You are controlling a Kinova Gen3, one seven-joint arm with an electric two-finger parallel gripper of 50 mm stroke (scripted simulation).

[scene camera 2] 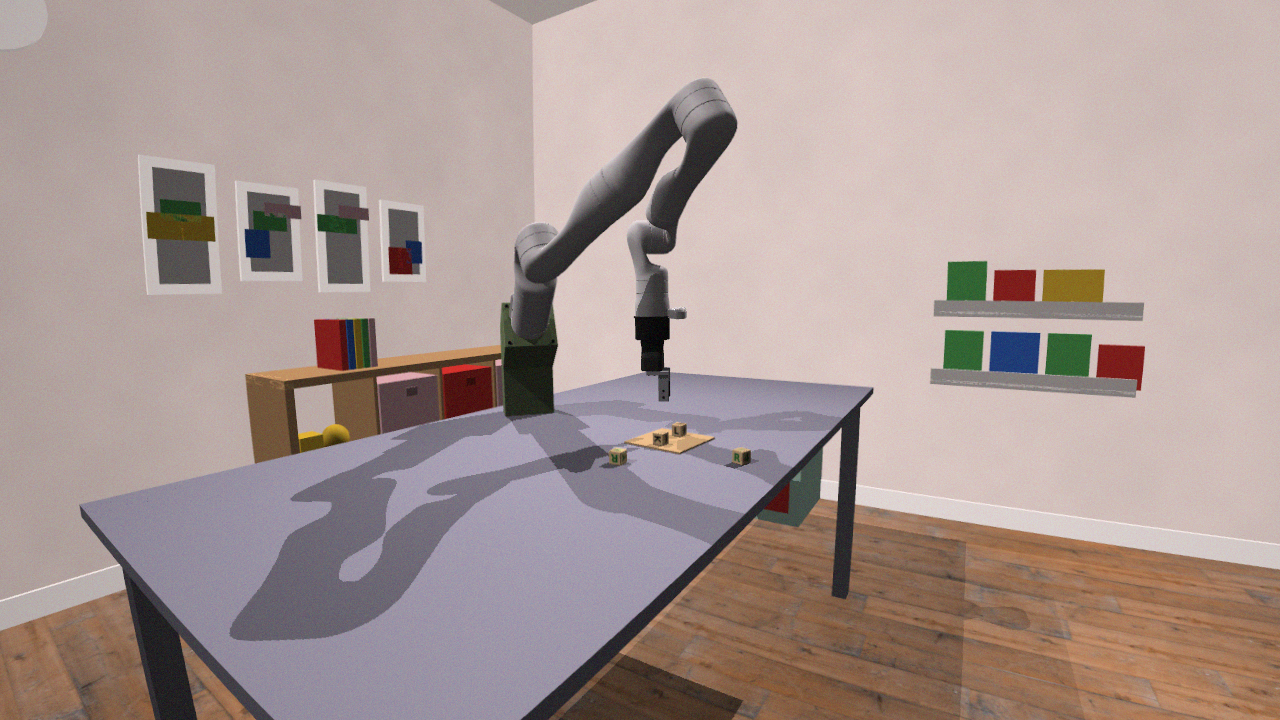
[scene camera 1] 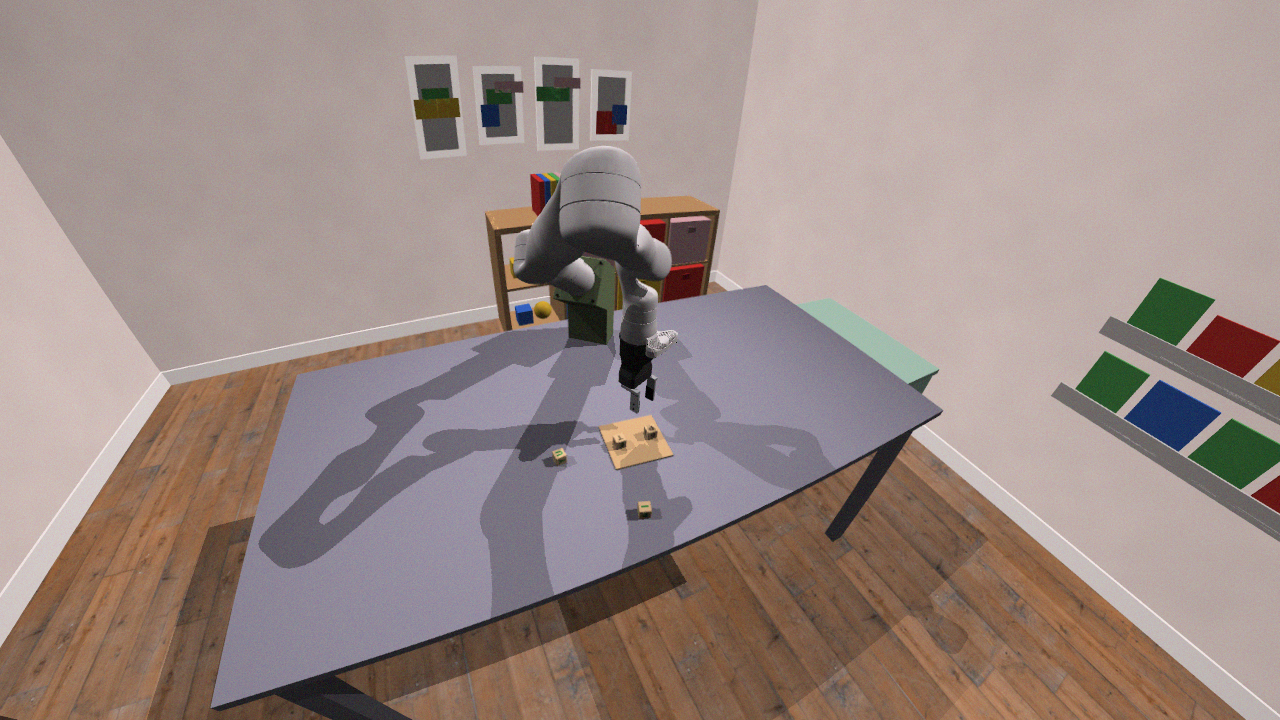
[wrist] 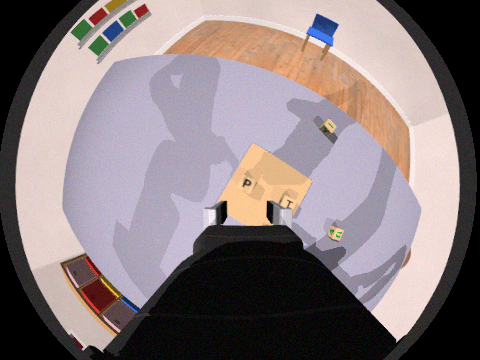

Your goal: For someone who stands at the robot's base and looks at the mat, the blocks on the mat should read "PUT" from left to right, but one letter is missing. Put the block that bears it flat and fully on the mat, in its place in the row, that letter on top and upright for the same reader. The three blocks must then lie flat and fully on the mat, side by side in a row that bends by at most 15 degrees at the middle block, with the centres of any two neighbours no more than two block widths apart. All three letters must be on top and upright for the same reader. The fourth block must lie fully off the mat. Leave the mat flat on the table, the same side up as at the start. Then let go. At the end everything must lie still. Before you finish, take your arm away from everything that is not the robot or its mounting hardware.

Labels:
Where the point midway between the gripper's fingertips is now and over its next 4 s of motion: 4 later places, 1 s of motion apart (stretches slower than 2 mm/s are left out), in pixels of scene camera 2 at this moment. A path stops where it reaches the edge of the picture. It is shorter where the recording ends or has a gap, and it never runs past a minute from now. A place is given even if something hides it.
The gripper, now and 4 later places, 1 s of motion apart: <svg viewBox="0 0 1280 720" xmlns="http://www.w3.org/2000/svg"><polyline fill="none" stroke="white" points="664,398 648,365 646,365 714,403 719,425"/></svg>

